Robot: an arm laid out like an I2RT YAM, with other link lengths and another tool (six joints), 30 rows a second.
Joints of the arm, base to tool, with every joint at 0 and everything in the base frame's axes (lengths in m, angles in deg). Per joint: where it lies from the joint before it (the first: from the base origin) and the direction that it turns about. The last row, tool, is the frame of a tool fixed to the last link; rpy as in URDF.
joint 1: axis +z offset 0 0 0.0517
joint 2: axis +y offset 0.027 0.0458 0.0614
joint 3: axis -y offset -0.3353 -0.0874 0
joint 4: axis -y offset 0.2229 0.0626 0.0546
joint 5: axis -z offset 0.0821 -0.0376 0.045
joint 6: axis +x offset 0.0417 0 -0.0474
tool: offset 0.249 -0.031 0.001 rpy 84.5 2.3 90
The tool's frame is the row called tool.
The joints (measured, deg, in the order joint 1, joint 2, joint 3, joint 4, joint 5, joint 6), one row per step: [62.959 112.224 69.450 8.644 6.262 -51.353]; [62.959 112.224 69.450 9.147 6.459 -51.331]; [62.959 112.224 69.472 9.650 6.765 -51.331]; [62.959 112.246 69.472 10.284 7.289 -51.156]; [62.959 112.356 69.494 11.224 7.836 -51.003]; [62.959 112.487 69.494 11.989 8.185 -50.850]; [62.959 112.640 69.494 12.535 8.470 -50.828]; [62.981 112.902 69.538 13.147 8.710 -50.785]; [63.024 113.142 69.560 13.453 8.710 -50.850]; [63.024 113.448 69.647 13.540 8.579 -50.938]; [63.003 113.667 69.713 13.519 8.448 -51.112]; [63.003 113.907 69.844 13.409 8.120 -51.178]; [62.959 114.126 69.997 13.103 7.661 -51.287]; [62.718 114.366 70.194 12.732 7.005 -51.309]
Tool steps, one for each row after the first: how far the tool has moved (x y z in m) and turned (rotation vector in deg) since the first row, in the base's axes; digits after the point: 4 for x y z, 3 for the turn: [0.0016 0.0009 0.0029 0.409 -0.311 -0.176]; [0.0036 0.0015 0.0061 0.800 -0.700 -0.431]; [0.0067 0.0017 0.0096 1.299 -1.113 -0.966]; [0.0104 0.0027 0.0141 2.002 -1.654 -1.511]; [0.0129 0.0037 0.0171 2.561 -1.997 -1.889]; [0.0148 0.0043 0.0186 2.856 -2.292 -2.144]; [0.0165 0.0056 0.0196 3.175 -2.548 -2.350]; [0.0166 0.0069 0.0188 3.223 -2.630 -2.274]; [0.0164 0.0080 0.0166 3.092 -2.571 -2.115]; [0.0162 0.0087 0.0145 2.880 -2.553 -1.932]; [0.0151 0.0101 0.0121 2.730 -2.345 -1.618]; [0.0136 0.0112 0.0091 2.454 -2.037 -1.214]; [0.0133 0.0115 0.0057 2.231 -1.556 -0.889]
